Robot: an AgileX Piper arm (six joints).
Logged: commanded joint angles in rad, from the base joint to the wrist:
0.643 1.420 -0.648 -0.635 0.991 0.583
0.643 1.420 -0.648 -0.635 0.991 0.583
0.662 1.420 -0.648 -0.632 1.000 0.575
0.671 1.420 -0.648 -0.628 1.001 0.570
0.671 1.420 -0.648 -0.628 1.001 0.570
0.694 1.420 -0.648 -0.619 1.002 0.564
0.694 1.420 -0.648 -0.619 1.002 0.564
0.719 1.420 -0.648 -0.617 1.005 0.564
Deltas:
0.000 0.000 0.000 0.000 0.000 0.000
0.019 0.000 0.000 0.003 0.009 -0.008
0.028 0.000 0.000 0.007 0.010 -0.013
0.028 0.000 0.000 0.007 0.010 -0.013
0.051 0.000 0.000 0.016 0.011 -0.019
0.051 0.000 0.000 0.016 0.011 -0.019
0.076 0.000 0.000 0.018 0.014 -0.019

